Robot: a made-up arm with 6 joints. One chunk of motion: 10 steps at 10 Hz.
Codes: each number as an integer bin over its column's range. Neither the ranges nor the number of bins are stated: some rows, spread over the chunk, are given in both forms.
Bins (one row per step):
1: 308 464 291 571 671 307
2: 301 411 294 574 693 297
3: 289 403 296 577 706 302
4: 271 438 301 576 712 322
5: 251 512 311 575 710 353
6: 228 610 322 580 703 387
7: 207 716 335 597 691 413
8: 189 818 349 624 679 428
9: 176 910 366 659 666 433
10: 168 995 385 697 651 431
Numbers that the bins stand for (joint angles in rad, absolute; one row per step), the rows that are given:
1: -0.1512 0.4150 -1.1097 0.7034 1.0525 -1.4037
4: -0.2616 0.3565 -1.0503 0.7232 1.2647 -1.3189
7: -0.4525 0.9826 -0.8481 0.8065 1.1560 -0.8042
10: -0.5689 1.6110 -0.5508 1.2029 0.9490 -0.7024
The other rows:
2: -0.1721 0.2957 -1.0919 0.7153 1.1664 -1.4603
3: -0.2079 0.2777 -1.0800 0.7272 1.2337 -1.4320
5: -0.3213 0.5232 -0.9908 0.7193 1.2544 -1.1436
6: -0.3899 0.7439 -0.9254 0.7391 1.2181 -0.9513
8: -0.5062 1.2123 -0.7649 0.9135 1.0939 -0.7194
9: -0.5450 1.4195 -0.6638 1.0523 1.0267 -0.6911

